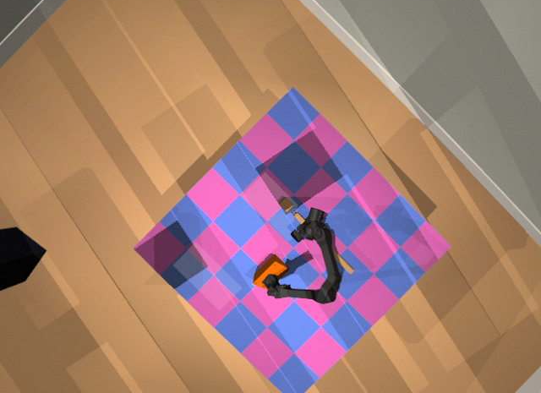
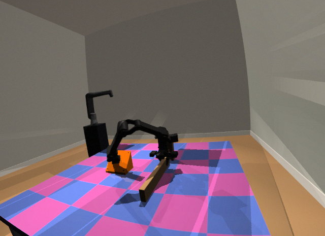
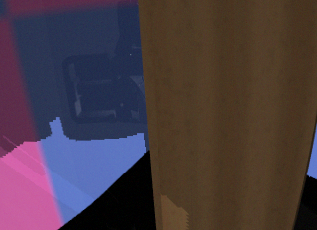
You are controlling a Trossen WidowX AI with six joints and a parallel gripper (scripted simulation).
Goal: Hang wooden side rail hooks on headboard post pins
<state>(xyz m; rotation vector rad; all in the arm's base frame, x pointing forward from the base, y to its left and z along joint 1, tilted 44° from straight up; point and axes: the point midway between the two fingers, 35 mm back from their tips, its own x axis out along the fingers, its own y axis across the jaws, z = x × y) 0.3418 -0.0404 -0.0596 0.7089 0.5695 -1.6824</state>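
Now: gripper tip 150 mm to the right of the headboard post, 60 mm below it and 30 mm short of it.
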